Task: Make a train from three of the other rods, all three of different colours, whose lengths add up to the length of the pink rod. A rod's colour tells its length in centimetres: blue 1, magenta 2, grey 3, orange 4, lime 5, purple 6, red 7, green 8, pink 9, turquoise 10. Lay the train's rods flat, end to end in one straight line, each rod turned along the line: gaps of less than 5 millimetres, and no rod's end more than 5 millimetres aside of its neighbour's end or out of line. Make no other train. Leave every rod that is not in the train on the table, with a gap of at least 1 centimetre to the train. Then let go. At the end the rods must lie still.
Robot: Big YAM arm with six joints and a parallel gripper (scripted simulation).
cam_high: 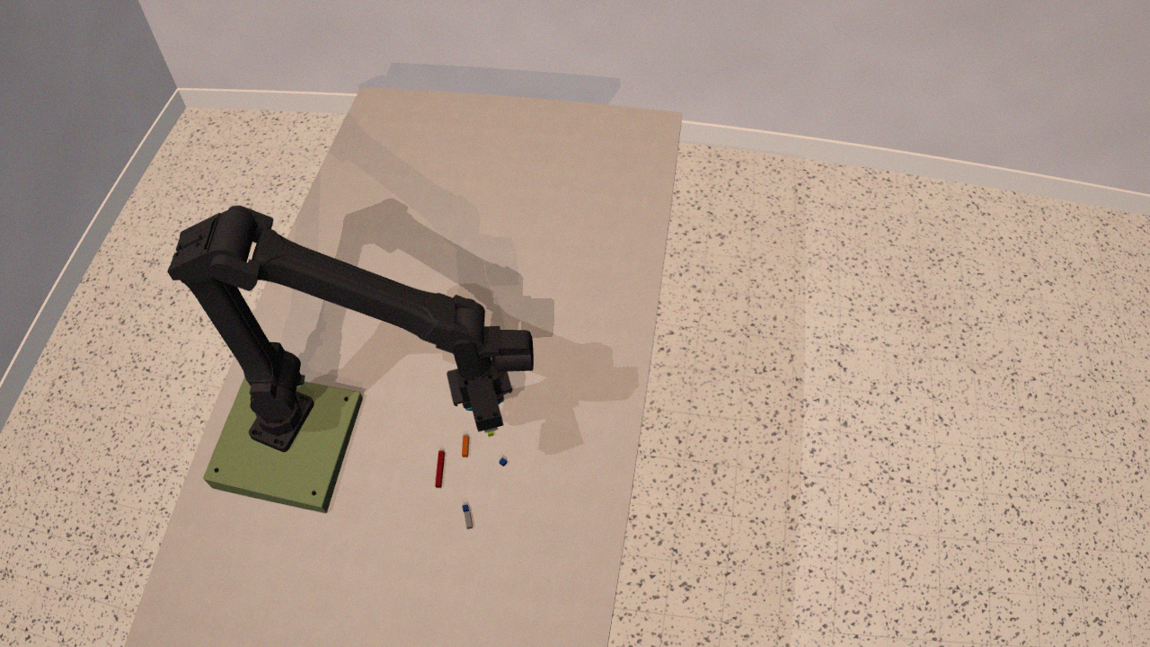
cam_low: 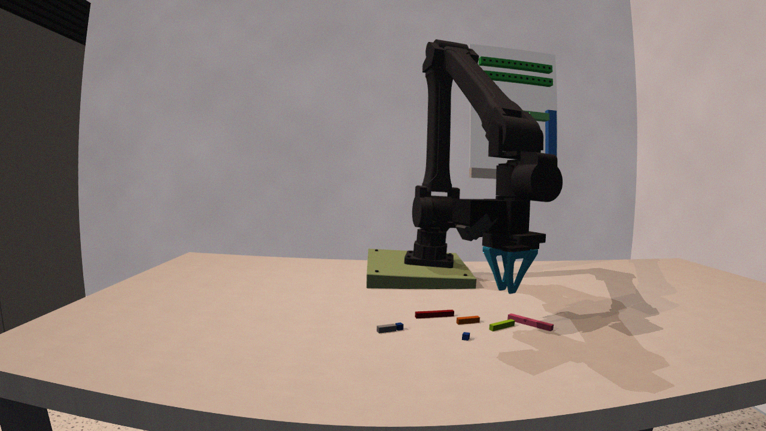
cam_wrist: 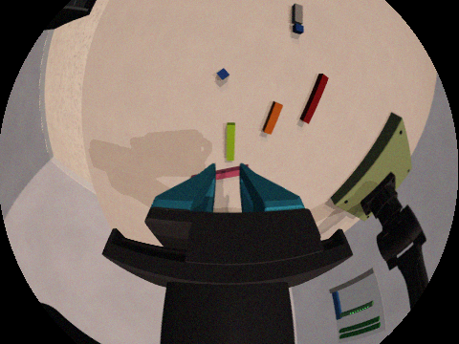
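My gripper is now 7 cm above the lime rod. The rest, counted from my hand: red rod (5 cm behind, 12 cm to the right, 7 cm below); orange rod (2 cm behind, 6 cm to the right, 7 cm below); pink rod (2 cm behind, 5 cm to the left, 7 cm below).
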